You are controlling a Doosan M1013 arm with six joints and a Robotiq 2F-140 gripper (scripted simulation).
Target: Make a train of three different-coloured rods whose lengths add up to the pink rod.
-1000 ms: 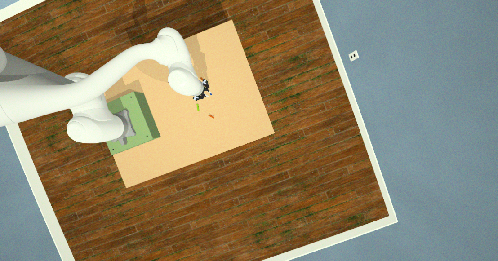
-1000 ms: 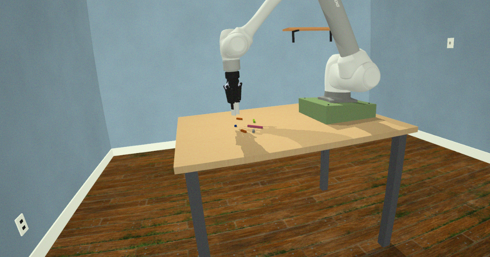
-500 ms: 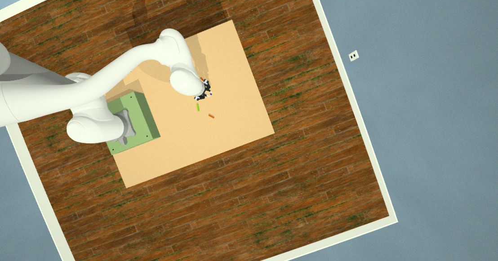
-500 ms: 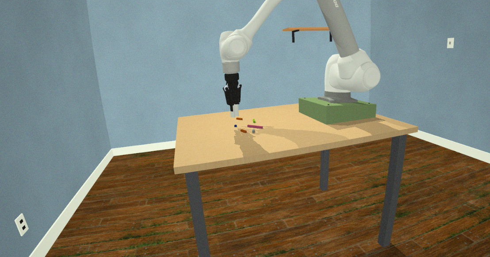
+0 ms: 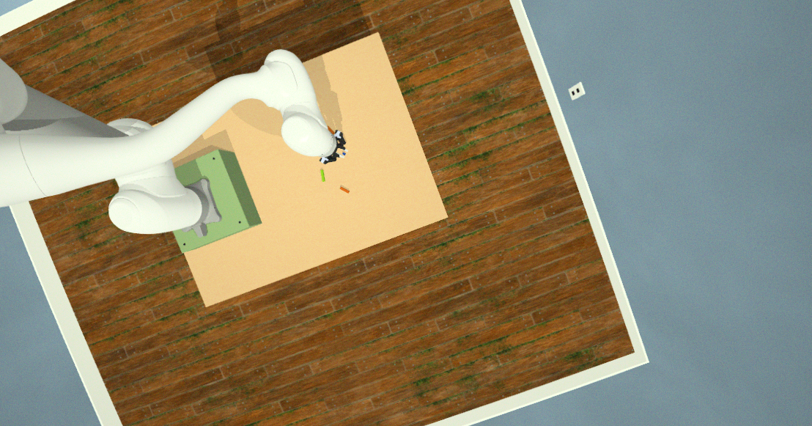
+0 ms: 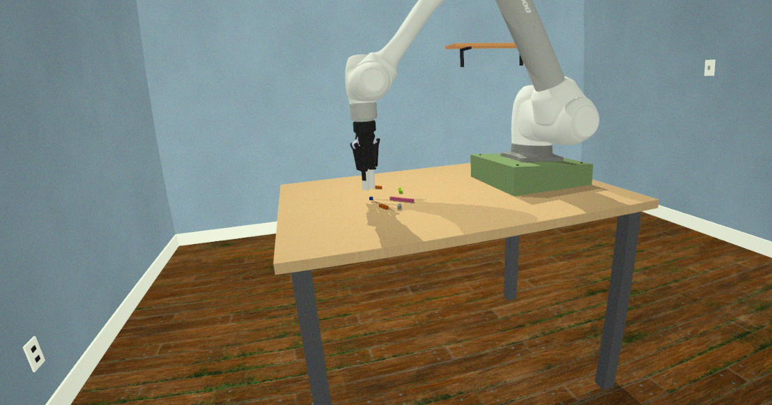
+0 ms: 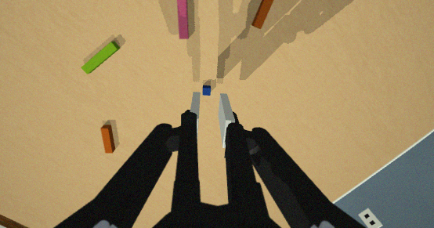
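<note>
Right now my hand is 70 mm above the blue rod. Also, from my hand: lime rod 120 mm behind, 70 mm below, 60 mm to the right; grey rod 130 mm to the left, 80 mm behind, 70 mm below; pink rod 100 mm behind, 70 mm below, 60 mm to the left.
</note>
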